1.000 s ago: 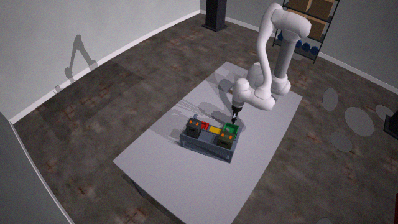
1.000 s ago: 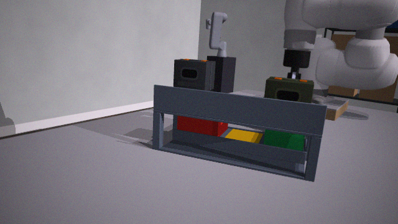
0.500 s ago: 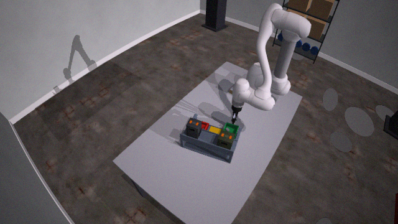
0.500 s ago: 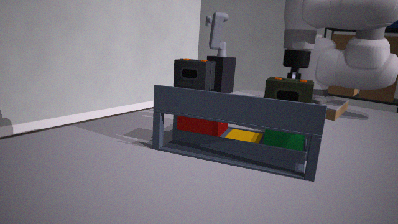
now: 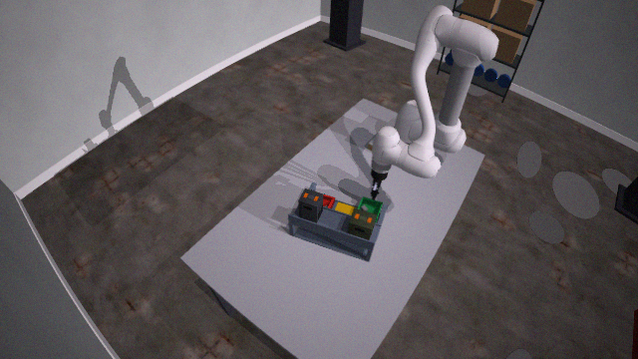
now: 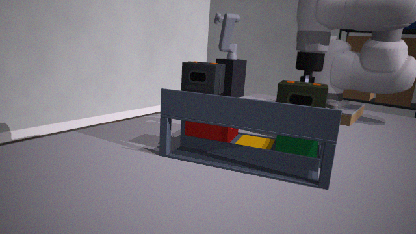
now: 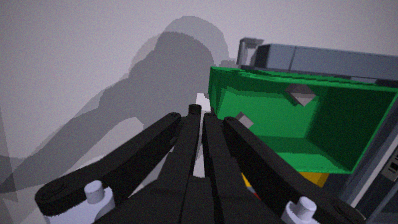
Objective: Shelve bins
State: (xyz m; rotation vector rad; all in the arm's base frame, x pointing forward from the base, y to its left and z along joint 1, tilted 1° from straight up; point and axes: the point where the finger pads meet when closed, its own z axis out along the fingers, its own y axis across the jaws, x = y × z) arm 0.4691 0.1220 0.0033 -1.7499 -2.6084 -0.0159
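The green bin is 9 cm ahead of my hand and 4 cm to the left of it. From my hand the other things lie so: olive box (23 cm ahead, 10 cm above, 9 cm to the left); then red bin (22 cm ahead, 15 cm to the right, 1 cm below); then dark grey box (31 cm ahead, 12 cm to the right, 11 cm above).
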